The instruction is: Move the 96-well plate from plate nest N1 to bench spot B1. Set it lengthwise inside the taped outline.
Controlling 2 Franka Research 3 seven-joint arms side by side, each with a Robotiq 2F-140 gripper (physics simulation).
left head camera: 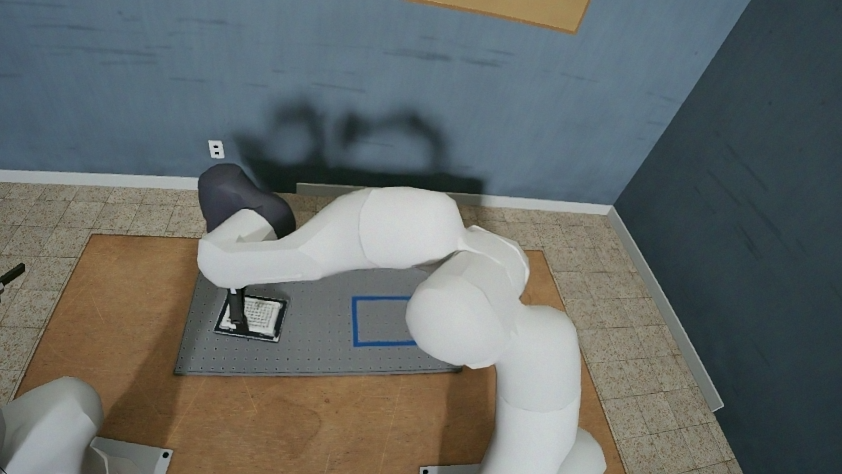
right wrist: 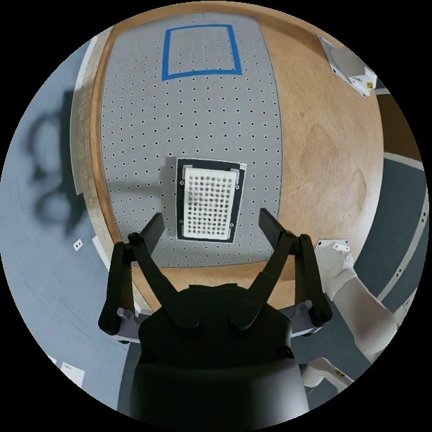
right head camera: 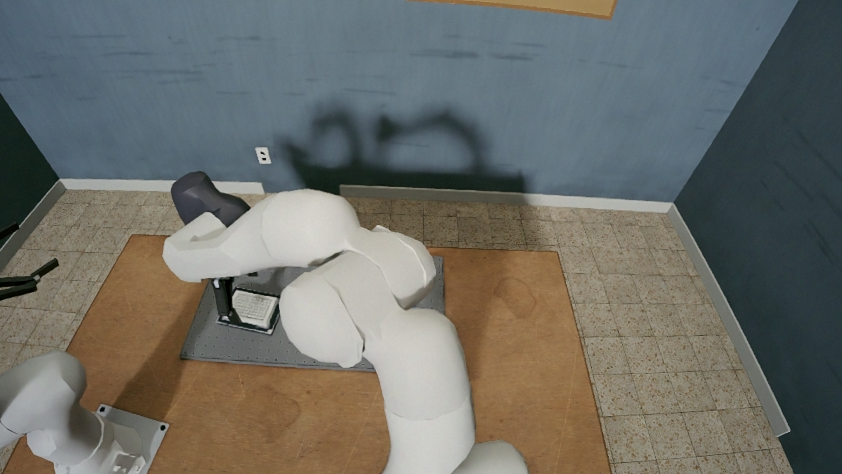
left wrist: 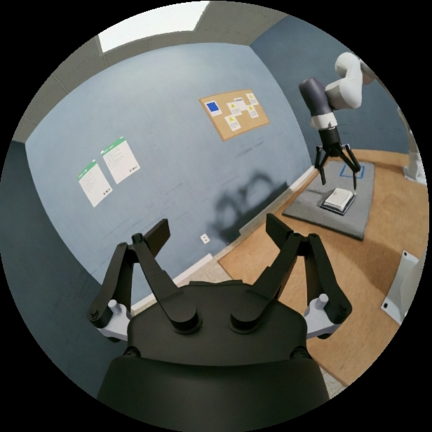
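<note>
The white 96-well plate (left head camera: 259, 315) (right head camera: 254, 307) (left wrist: 340, 198) (right wrist: 209, 205) sits in the dark plate nest (left head camera: 276, 330) (right head camera: 268, 329) (right wrist: 181, 200) on the grey perforated board. The blue taped outline (left head camera: 355, 320) (left wrist: 343, 173) (right wrist: 202, 75) lies on the same board, apart from the nest; in the left head camera the right arm covers its right end, and it does not show in the right head camera. My right gripper (left wrist: 338, 185) (right wrist: 210, 218) is open above the plate, its fingers spread to either side of it, holding nothing. My left gripper (left wrist: 216, 225) is open and empty, away from the board.
The grey board (left head camera: 318, 359) (right head camera: 200, 347) (left wrist: 360, 227) (right wrist: 140, 145) lies on the wooden table (left head camera: 294, 412) (right head camera: 512, 353) (right wrist: 325, 150). The right arm (left head camera: 406, 229) (right head camera: 306, 229) (left wrist: 347, 87) arches over the board. The left arm's base plate (left head camera: 159, 459) (right head camera: 154, 432) stands at the lower left in both head views.
</note>
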